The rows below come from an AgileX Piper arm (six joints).
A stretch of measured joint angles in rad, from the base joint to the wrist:
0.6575, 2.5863, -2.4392, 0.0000, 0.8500, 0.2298
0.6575, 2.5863, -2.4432, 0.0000, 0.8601, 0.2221
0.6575, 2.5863, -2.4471, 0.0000, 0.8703, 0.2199
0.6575, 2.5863, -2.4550, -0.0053, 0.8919, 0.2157
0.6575, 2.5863, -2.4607, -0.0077, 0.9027, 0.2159
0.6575, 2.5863, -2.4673, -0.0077, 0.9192, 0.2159
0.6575, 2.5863, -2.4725, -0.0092, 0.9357, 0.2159
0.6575, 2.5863, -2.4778, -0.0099, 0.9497, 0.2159
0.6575, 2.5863, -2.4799, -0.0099, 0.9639, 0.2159
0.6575, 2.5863, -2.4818, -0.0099, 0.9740, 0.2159
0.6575, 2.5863, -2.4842, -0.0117, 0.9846, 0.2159
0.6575, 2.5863, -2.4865, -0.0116, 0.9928, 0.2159
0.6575, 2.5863, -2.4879, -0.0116, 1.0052, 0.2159
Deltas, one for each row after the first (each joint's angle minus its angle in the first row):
0.0000, 0.0000, -0.0040, 0.0000, 0.0101, -0.0077
0.0000, 0.0000, -0.0079, 0.0000, 0.0203, -0.0099
0.0000, 0.0000, -0.0158, -0.0053, 0.0419, -0.0141
0.0000, 0.0000, -0.0215, -0.0077, 0.0527, -0.0139
0.0000, 0.0000, -0.0281, -0.0077, 0.0692, -0.0139
0.0000, 0.0000, -0.0333, -0.0092, 0.0857, -0.0139
0.0000, 0.0000, -0.0386, -0.0099, 0.0997, -0.0139
0.0000, 0.0000, -0.0407, -0.0099, 0.1139, -0.0139
0.0000, 0.0000, -0.0426, -0.0099, 0.1240, -0.0139
0.0000, 0.0000, -0.0450, -0.0117, 0.1346, -0.0139
0.0000, 0.0000, -0.0473, -0.0116, 0.1428, -0.0139
0.0000, 0.0000, -0.0487, -0.0116, 0.1552, -0.0139

